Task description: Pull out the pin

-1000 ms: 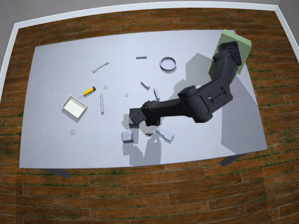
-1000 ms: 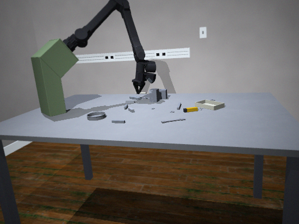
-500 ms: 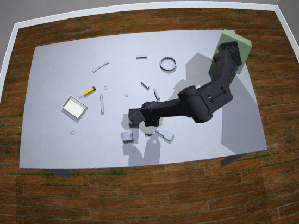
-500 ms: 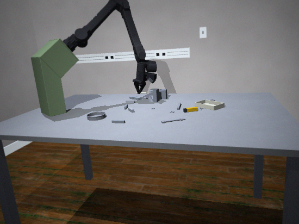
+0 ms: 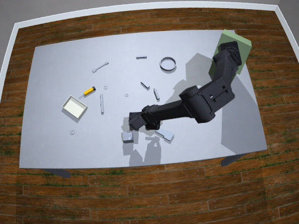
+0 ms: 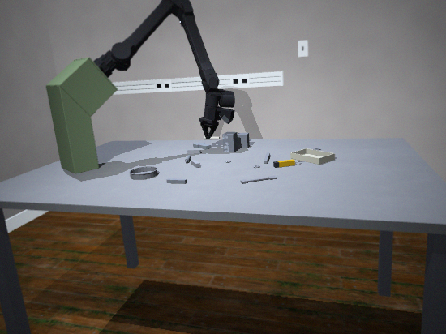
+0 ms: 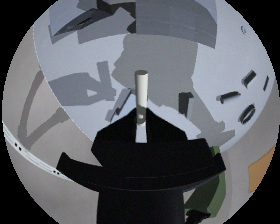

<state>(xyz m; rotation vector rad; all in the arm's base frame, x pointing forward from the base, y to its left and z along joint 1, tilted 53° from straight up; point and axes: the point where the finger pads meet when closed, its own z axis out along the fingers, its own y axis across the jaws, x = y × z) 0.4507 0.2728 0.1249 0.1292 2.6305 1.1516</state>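
Right now my hand is 110 mm short of the grey block, 20 mm to the left of it and 10 mm above it. Also, from my hand: pale pin: 20 mm ahead; long bar: 320 mm ahead, 130 mm to the right, 50 mm below; metal ring: 50 mm behind, 420 mm to the right, 50 mm below.
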